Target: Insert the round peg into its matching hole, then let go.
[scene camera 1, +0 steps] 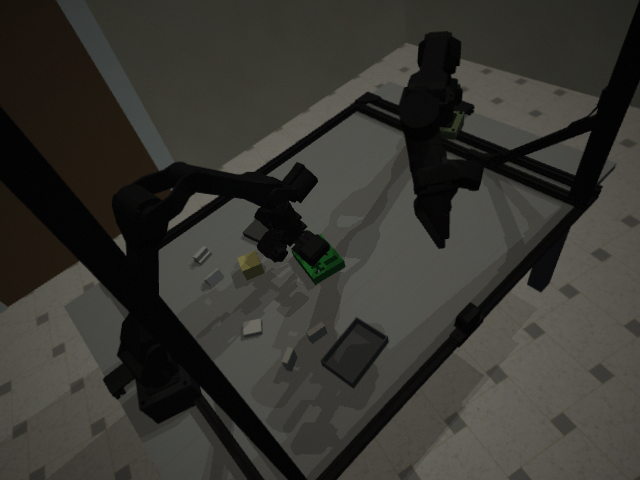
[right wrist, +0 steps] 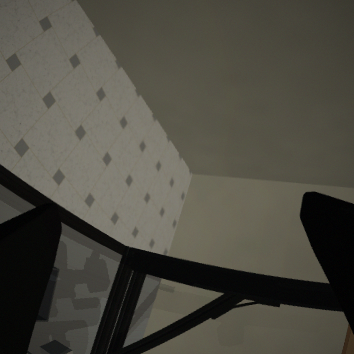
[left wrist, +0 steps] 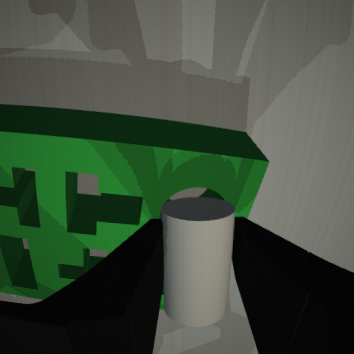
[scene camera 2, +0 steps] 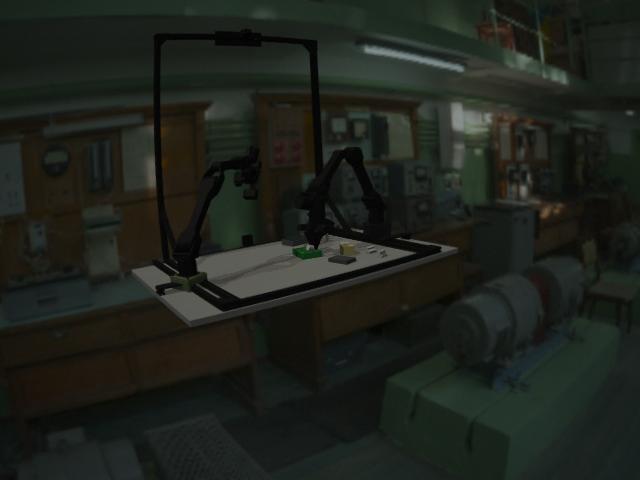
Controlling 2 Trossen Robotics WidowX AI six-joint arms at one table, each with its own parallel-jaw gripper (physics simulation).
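My left gripper is shut on the round grey peg. It holds the peg upright just over the green hole board. In the left wrist view the peg's end sits at the near rim of the round hole, and most of the hole is hidden behind it. The board also has several angular cut-outs to the left. My right gripper is open and empty, raised high over the far side of the table.
A yellow block, a dark flat plate, a dark tray and several small grey pegs lie on the table. A black frame borders the table.
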